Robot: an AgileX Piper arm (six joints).
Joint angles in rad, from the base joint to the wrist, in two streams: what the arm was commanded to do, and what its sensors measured. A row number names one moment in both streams.
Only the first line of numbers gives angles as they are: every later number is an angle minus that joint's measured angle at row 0.
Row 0, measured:
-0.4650, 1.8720, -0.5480, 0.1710, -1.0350, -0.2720
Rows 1 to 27, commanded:
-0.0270, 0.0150, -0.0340, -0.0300, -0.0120, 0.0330
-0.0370, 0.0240, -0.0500, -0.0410, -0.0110, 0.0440
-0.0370, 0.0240, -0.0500, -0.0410, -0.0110, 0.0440
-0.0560, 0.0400, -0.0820, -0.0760, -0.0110, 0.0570
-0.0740, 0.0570, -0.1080, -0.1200, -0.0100, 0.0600
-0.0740, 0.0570, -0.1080, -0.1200, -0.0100, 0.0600
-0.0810, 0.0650, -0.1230, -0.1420, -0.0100, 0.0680
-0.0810, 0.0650, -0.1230, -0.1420, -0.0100, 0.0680
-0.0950, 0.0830, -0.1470, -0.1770, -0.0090, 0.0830
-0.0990, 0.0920, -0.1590, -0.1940, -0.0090, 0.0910
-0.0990, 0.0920, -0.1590, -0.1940, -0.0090, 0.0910
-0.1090, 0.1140, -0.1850, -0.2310, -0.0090, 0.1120
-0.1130, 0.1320, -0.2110, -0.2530, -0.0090, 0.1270
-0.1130, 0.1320, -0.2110, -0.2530, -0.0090, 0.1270
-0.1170, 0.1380, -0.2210, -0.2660, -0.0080, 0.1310
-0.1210, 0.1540, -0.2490, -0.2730, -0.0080, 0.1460
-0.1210, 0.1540, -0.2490, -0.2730, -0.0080, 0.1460
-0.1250, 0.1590, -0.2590, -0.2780, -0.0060, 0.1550
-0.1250, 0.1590, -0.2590, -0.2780, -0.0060, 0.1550
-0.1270, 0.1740, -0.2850, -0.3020, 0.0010, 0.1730
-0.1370, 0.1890, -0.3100, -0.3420, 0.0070, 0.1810
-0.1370, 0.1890, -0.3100, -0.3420, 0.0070, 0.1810
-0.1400, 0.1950, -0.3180, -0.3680, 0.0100, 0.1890
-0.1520, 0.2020, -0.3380, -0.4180, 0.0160, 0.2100
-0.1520, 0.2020, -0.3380, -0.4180, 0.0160, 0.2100
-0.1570, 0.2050, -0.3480, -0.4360, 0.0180, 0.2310
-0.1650, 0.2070, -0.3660, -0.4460, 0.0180, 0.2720
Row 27, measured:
-0.1680, 0.2040, -0.3200, -0.3530, 0.0370, 0.2240
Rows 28 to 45, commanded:
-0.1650, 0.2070, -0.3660, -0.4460, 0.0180, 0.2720
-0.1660, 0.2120, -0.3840, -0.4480, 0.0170, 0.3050
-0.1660, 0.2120, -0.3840, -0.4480, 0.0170, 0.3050
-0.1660, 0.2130, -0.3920, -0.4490, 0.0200, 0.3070
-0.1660, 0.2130, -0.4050, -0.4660, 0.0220, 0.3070
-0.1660, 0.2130, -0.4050, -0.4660, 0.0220, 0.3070
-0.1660, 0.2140, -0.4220, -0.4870, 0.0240, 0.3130
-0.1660, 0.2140, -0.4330, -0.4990, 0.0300, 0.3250
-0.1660, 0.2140, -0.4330, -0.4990, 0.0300, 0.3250
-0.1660, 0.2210, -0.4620, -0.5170, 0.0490, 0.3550
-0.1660, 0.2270, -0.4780, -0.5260, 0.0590, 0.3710
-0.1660, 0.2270, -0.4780, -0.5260, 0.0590, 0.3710
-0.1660, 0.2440, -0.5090, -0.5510, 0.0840, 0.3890
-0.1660, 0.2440, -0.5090, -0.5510, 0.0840, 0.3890
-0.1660, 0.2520, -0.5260, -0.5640, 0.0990, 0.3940
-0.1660, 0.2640, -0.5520, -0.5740, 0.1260, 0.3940
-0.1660, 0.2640, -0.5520, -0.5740, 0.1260, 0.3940
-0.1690, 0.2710, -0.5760, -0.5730, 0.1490, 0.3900
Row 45, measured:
-0.2170, 0.2600, -0.5040, -0.3980, 0.1920, 0.3940
